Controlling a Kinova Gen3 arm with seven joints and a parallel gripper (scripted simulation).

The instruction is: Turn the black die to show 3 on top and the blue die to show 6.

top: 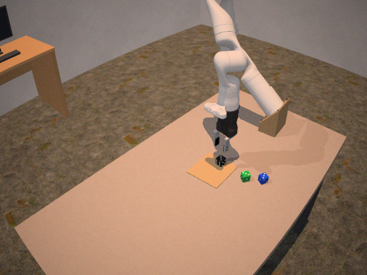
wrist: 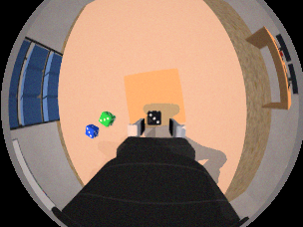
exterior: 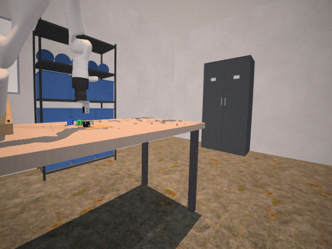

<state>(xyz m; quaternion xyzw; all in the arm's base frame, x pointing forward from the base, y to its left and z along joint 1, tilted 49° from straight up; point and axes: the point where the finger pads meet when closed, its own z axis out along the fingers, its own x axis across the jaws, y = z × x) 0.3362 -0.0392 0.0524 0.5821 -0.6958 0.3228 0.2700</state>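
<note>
The blue die is 10 mm behind my hand, 190 mm to the left of it and 80 mm below it. From my hand the other things lie so: black die 80 mm below; green die 20 mm ahead, 130 mm to the left, 80 mm below; orange mat 50 mm ahead, 90 mm below.
</note>
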